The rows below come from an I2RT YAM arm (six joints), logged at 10 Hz.
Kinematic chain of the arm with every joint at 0, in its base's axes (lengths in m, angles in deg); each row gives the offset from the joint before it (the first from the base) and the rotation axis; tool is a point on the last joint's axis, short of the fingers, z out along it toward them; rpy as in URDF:
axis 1: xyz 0 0 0.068 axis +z
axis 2: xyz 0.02 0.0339 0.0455 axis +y
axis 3: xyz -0.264 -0.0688 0 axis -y
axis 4: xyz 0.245 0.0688 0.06 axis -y
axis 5: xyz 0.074 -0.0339 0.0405 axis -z
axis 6: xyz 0.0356 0 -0.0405 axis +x
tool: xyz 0 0 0 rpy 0 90 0
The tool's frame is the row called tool.
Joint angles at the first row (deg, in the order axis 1, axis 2, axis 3, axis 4, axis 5, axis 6):
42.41, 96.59, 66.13, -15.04, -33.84, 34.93
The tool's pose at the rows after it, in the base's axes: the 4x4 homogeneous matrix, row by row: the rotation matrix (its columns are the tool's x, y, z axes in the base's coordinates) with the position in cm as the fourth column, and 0 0 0 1 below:
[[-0.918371, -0.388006, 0.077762, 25.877], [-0.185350, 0.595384, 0.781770, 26.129], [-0.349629, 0.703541, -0.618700, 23.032], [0, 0, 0, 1]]
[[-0.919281, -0.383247, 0.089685, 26.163], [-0.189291, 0.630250, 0.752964, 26.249], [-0.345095, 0.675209, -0.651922, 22.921], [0, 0, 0, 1]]
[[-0.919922, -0.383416, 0.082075, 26.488], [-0.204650, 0.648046, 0.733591, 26.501], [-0.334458, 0.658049, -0.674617, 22.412], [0, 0, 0, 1]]
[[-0.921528, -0.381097, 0.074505, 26.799], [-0.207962, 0.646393, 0.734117, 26.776], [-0.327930, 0.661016, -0.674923, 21.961], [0, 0, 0, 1]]
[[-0.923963, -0.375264, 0.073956, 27.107], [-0.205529, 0.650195, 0.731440, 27.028], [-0.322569, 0.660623, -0.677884, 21.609], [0, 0, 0, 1]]
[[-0.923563, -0.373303, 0.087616, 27.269], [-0.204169, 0.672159, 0.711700, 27.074], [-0.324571, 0.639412, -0.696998, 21.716], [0, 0, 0, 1]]
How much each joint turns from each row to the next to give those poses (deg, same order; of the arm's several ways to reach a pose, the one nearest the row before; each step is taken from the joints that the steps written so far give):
-0.05, 0.62, 1.38, -1.90, 2.16, -0.44
0.00, 0.99, 1.57, -2.59, 1.95, -0.97
0.00, 1.55, 1.18, -1.53, 0.60, -1.07
-0.04, 1.23, 0.46, 0.46, -0.38, -0.02
-0.02, 1.10, 0.58, 0.28, 0.09, 0.21
0.01, 0.38, 1.06, -1.61, 1.56, -0.47

